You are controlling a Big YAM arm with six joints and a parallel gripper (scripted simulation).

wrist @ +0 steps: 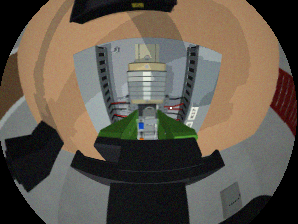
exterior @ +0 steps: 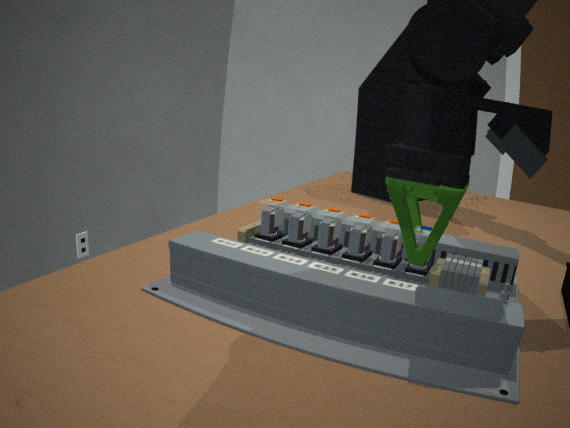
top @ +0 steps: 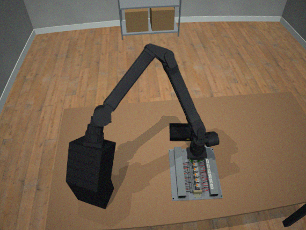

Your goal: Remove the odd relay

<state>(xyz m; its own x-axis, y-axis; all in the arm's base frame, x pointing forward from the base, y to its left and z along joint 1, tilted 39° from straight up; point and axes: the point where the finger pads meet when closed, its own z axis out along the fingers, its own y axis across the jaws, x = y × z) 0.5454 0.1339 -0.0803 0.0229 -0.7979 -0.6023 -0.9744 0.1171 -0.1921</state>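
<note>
Now: the relay right at my hand. From my hand the other things lie so: black tray: 23 cm to the left, 5 cm behind, 3 cm below.
</note>
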